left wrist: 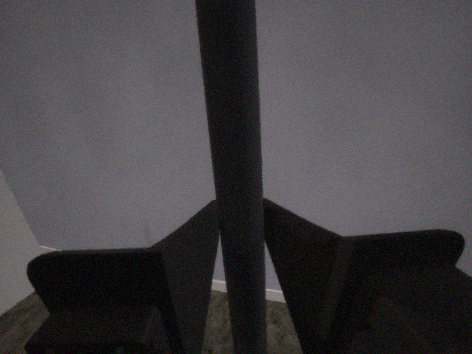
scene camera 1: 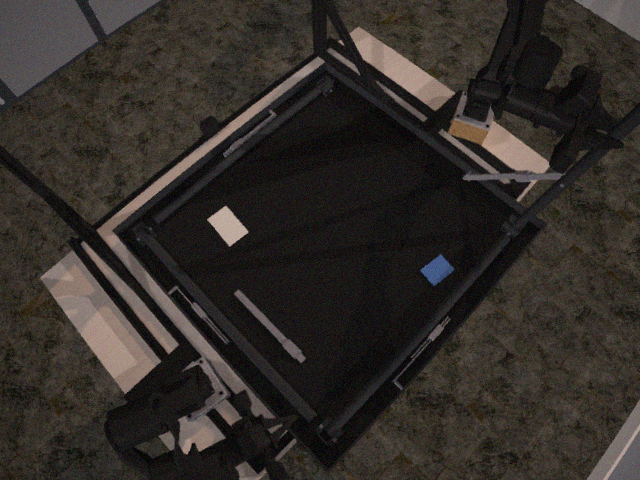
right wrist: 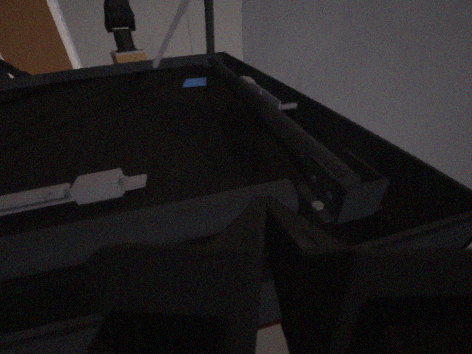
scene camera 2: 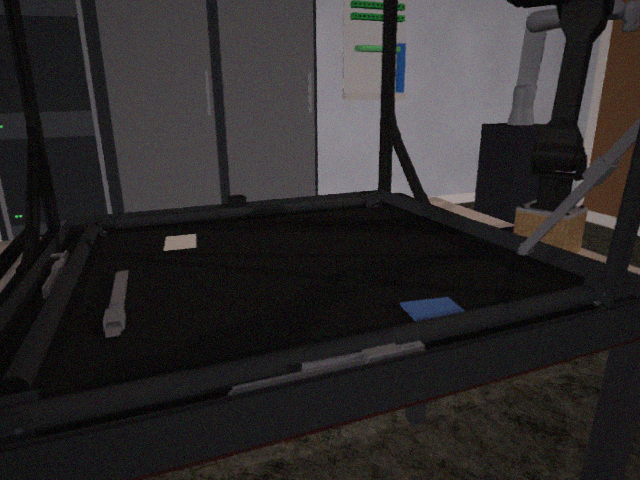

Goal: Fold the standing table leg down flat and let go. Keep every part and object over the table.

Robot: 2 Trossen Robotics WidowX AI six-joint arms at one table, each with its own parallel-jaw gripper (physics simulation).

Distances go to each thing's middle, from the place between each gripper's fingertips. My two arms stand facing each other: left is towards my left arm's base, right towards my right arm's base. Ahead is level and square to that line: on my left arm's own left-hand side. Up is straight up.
The blue card (scene camera 2: 419,310) lies 10 mm ahead of my right hand, 460 mm to the left of it and 40 mm below it. From my right hand the other things lie so: white card (scene camera 1: 224,221): 450 mm behind, 190 mm to the left, 50 mm below.
Now: the blue card 11 cm behind my left hand, 22 cm to the right of it and 42 cm below it. From my left hand the other things lie so: white card (56 cm behind, 49 cm to the right, 44 cm below).
